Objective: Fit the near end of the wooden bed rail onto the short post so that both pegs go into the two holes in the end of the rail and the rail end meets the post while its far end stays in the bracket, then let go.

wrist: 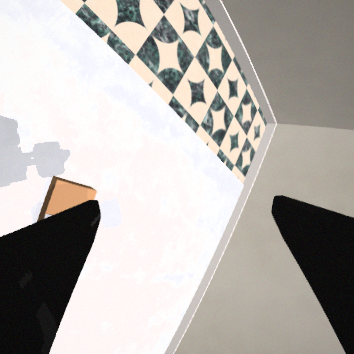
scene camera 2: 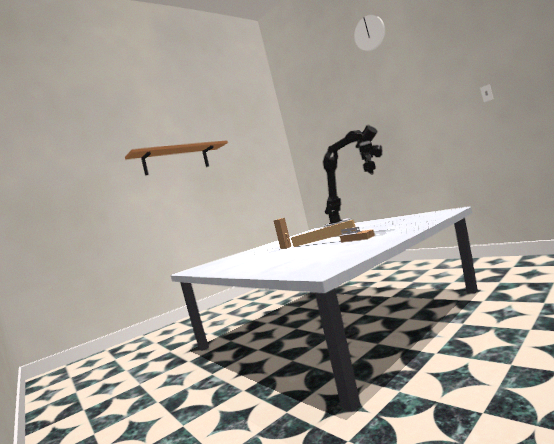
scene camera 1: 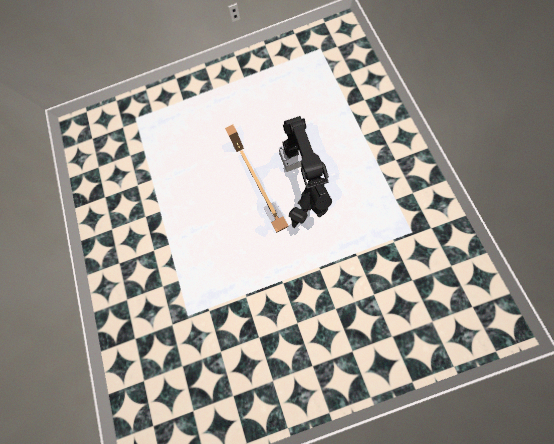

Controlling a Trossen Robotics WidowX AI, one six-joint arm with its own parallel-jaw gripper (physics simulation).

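Places are measured from the arm's base along level axes (x ahead, y left, z up), in centimetres.
Where they show: gripper, between the fingertips: [wrist: 187, 206] [scene camera 2: 371, 167]; arm's base, origin of its link: [scene camera 2: 335, 222] [scene camera 1: 291, 151].
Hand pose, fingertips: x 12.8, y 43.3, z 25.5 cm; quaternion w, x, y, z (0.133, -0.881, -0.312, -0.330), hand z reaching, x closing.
Note:
Things, the pixels of their top centre, and the offset from my fingertips. "pt": a spot on its surface instead. Level surfaces: height alone.
- short post, a spot on its surface: [scene camera 1: 230, 129] pt dx +15.2, dy -62.5, dz -15.5 cm
- flat wooden block, centre of its top: [wrist: 63, 226] [scene camera 2: 356, 232] [scene camera 1: 275, 216] dx +7.9, dy -12.1, dz -29.9 cm
- white table, height of its surface: dz -33.4 cm
The short post [scene camera 1: 230, 129] [scene camera 2: 281, 233] stands upright, with peg detail low on its rail side. The thin wooden rail [scene camera 1: 257, 181] [scene camera 2: 320, 234] stands on edge. In scene camera 2 its post end is low and beside the post, with a small gap; its other end looks raised, at the grey bracket [scene camera 2: 350, 230] by a flat wooden block [scene camera 1: 280, 224] [scene camera 2: 361, 236] [wrist: 69, 197]. The rail's end holes cannot be made out. My gripper [scene camera 1: 295, 223] [scene camera 2: 369, 172] [wrist: 187, 206] is open and empty, high above the table near the block. One finger partly covers the block in the wrist view.
The white table [scene camera 1: 210, 270] [scene camera 2: 240, 270] bears these parts and the arm's base [scene camera 1: 290, 157] [scene camera 2: 334, 216]. The black arm [scene camera 1: 309, 155] [scene camera 2: 331, 182] rises beside the rail. A wooden wall shelf [scene camera 2: 177, 149] and a round clock [scene camera 2: 369, 33] are on the walls.

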